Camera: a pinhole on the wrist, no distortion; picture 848 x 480 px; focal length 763.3 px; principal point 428.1 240.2 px. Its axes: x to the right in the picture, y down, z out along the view. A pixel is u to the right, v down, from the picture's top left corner.
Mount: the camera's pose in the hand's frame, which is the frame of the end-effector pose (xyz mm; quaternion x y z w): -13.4 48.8 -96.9 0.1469 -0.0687 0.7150 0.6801
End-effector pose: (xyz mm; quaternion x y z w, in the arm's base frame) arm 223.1 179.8 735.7 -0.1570 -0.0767 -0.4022 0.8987
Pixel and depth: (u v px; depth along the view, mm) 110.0 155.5 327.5
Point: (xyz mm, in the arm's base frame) 132.7 81.5 949.8
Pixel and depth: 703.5 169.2 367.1
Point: 309.7 279.9 1006.4
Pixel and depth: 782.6 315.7 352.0
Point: 284.4 348.9 983.1
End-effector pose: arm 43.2 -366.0 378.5 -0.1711 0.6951 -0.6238 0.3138
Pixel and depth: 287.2 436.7 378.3
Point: 232.2 -538.3 519.8
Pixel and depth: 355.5 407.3 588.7
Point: 363.9 -699.3 566.6
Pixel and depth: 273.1 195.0 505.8
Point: 180.5 -712.2 545.1
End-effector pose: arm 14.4 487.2 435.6 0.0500 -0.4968 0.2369 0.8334
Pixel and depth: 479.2 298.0 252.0
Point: -101.6 428.4 509.0
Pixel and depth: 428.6 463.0 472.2
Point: -271.6 249.3 552.6
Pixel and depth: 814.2 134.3 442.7
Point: -318.0 514.9 686.3
